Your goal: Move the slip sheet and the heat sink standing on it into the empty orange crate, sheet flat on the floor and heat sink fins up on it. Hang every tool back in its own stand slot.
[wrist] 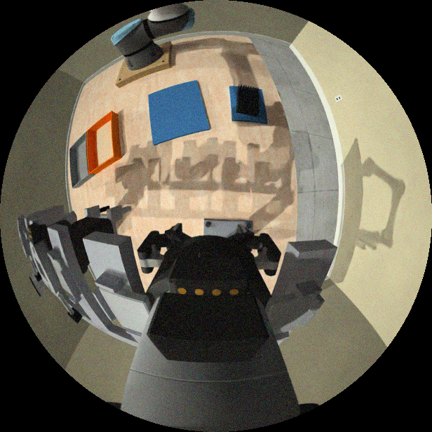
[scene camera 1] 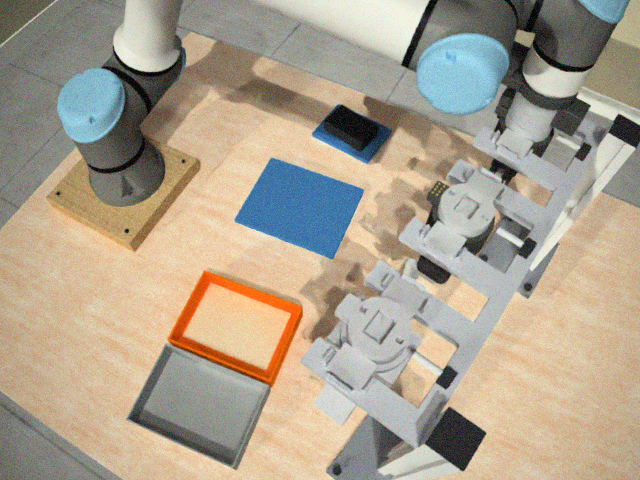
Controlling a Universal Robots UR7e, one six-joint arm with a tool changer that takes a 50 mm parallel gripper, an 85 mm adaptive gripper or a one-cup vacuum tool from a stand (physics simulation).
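Places are measured from the arm's base along level axes (x right, y ahead, z up), in millimetres.
Pixels of known places: arm's base, link origin: (scene camera 1: 128, 175).
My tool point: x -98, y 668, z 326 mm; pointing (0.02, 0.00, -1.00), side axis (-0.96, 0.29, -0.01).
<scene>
For each thing: its top centre in the pictures, then the offset to it from my tool point. "*": a spot on its surface instead. Level surfaces: height alone.
- black heat sink, top centre: (scene camera 1: 351, 123) dx -184, dy -291, dz -321 mm
- small blue slip sheet, surface spot: (scene camera 1: 325, 135) * dx -157, dy -338, dz -351 mm
- empty orange crate, surface spot: (scene camera 1: 253, 291) * dx +240, dy -327, dz -322 mm
- large blue mat, surface height: dz -351 mm
- grey crate, top centre: (scene camera 1: 216, 361) dx +376, dy -332, dz -318 mm
The black heat sink (scene camera 1: 351, 125) (wrist: 248, 101) stands fins up on the small blue slip sheet (scene camera 1: 325, 135) (wrist: 234, 105), which lies flat on the table. The empty orange crate (scene camera 1: 253, 291) (wrist: 117, 137) stands beside a grey crate. The arm's wrist is at the far slot of the tool stand (scene camera 1: 495, 312) (wrist: 106, 255). My adaptive gripper (wrist: 210, 231) is on the arm, between two stand prongs, with its fingers wide apart and nothing between them. In scene camera 1 it is mostly hidden by the arm and stand.
A large blue mat (scene camera 1: 302, 206) (wrist: 179, 112) lies between the slip sheet and the orange crate. The grey crate (scene camera 1: 201, 403) (wrist: 80, 162) adjoins the orange one. Two other tools (scene camera 1: 465, 206) (scene camera 1: 379, 328) hang in the middle and near slots. A second arm's base (scene camera 1: 124, 175) (wrist: 142, 55) is across the table.
</scene>
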